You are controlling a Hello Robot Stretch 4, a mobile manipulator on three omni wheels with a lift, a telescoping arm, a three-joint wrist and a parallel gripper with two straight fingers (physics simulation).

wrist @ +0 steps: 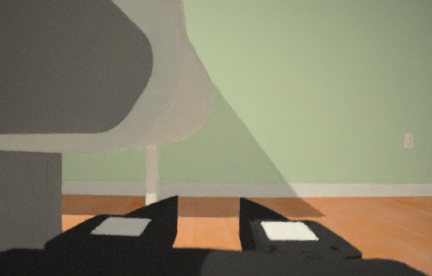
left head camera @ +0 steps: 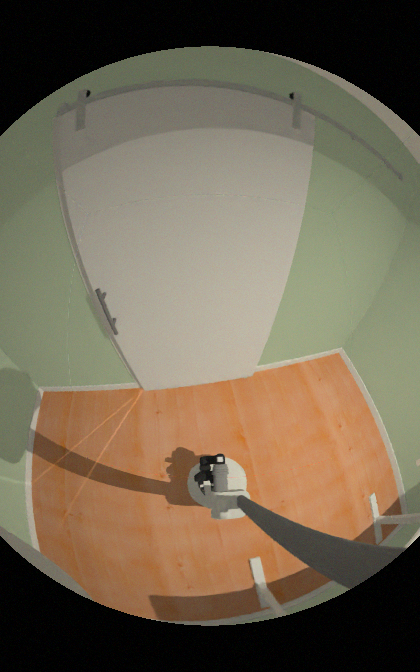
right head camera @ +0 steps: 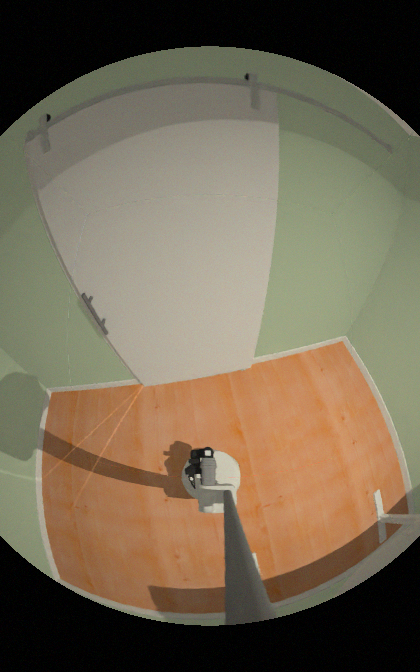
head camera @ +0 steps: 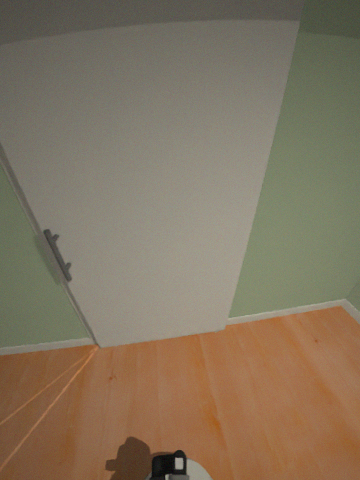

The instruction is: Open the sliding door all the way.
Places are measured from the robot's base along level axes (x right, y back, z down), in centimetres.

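Where they show: gripper, fingertip midpoint: [wrist: 208, 215] [left head camera: 207, 494].
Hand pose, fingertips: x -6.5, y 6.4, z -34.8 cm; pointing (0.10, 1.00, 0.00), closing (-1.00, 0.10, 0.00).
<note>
Each offset is from my fingertips to the top centre of the thing. "spot": to the spot under its first point.
The sliding door {spot: dz -98.0, dx -0.7, dy -96.4 cm} [head camera: 165, 175] [left head camera: 200, 240] [right head camera: 175, 240] is a large pale grey panel hanging from a dark rail [left head camera: 200, 83] [right head camera: 200, 80] in front of me. Its grey bar handle {spot: dz -65.3, dx -52.0, dy -80.9 cm} [head camera: 57, 255] [left head camera: 106, 311] [right head camera: 94, 313] is near the door's left edge, upright and at lower mid height. The rail runs on to the right past the door. No opening shows beside the door. My gripper [wrist: 208, 215] is open, its black fingers apart with no object between them in the wrist view. It is folded in over my base, away from the handle.
Green wall [head camera: 310, 175] shows on both sides of the door. A side wall [left head camera: 395, 320] meets it at the right. White table feet [left head camera: 257, 575] [right head camera: 380, 515] stand on the wooden floor towards the bottom right. The wrist view shows a wall outlet [wrist: 409, 141].
</note>
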